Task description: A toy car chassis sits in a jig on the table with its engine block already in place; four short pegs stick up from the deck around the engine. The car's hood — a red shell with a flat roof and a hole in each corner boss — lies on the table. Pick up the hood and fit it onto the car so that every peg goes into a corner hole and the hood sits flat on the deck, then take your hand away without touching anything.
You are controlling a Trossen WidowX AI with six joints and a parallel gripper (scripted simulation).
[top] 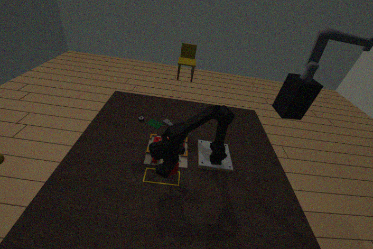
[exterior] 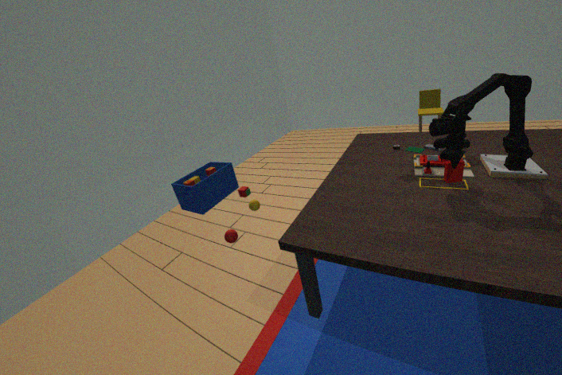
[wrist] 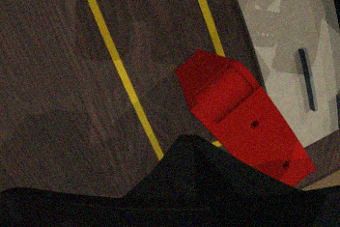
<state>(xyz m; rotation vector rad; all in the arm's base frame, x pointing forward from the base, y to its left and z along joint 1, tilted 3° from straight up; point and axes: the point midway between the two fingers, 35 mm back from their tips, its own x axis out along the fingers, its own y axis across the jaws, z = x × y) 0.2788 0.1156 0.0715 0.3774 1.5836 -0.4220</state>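
My gripper tip is 1 cm past the red hood, 3 cm to the left of it and 3 cm above it. The rest, counted from my gripper tip: grey piece 2 cm ahead, 44 cm to the right, 7 cm below; green plate 12 cm ahead, 43 cm to the right, 8 cm below; grey jig plate 2 cm ahead, 20 cm to the right, 7 cm below.
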